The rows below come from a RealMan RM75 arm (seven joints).
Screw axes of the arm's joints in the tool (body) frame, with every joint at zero. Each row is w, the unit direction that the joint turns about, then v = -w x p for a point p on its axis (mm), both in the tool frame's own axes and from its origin. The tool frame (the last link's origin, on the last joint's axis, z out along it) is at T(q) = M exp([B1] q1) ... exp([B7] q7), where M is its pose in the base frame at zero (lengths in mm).
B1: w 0 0 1 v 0 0 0
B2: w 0 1 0 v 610 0 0
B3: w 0 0 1 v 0 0 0
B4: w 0 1 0 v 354 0 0
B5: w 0 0 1 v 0 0 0
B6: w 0 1 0 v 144 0 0
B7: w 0 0 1 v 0 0 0
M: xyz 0 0 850.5 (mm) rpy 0 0 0 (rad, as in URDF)
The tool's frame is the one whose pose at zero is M.
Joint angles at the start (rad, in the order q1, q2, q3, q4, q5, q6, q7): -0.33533, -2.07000, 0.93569, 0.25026, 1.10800, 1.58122, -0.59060
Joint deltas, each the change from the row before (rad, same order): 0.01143, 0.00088, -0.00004, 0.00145, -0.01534, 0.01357, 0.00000; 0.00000, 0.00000, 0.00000, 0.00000, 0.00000, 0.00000, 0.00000; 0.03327, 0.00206, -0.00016, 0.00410, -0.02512, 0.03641, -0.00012; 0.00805, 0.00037, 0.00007, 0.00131, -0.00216, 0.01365, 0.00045; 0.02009, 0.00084, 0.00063, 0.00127, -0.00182, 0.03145, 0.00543; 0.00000, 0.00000, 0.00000, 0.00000, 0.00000, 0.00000, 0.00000; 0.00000, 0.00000, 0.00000, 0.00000, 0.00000, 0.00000, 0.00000; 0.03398, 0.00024, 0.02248, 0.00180, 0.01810, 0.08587, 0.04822; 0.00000, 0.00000, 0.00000, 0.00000, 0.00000, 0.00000, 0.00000; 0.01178, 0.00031, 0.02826, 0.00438, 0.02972, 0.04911, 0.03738; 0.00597, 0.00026, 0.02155, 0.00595, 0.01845, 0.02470, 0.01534; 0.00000, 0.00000, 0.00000, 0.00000, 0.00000, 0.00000, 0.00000
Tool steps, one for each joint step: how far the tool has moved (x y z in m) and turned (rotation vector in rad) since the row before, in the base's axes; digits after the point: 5 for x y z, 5 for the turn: -0.00187, -0.00305, 0.00315, 0.01452, -0.01248, 0.00366; 0.00000, 0.00000, 0.00000, 0.00000, 0.00000, 0.00000; -0.00535, -0.01028, 0.00640, 0.02688, -0.02482, 0.00659; -0.00058, -0.00311, 0.00128, 0.00428, -0.00573, -0.00448; -0.00175, -0.00814, 0.00223, 0.00879, -0.00910, -0.01008; 0.00000, 0.00000, 0.00000, 0.00000, 0.00000, 0.00000; 0.00000, 0.00000, 0.00000, 0.00000, 0.00000, 0.00000; 0.00289, -0.01907, -0.00061, 0.00749, 0.00914, -0.07336; 0.00000, 0.00000, 0.00000, 0.00000, 0.00000, 0.00000; 0.00489, -0.01069, -0.00409, -0.01652, 0.02095, -0.06818; 0.00307, -0.00586, -0.00282, -0.01818, 0.01114, -0.04058; 0.00000, 0.00000, 0.00000, 0.00000, 0.00000, 0.00000
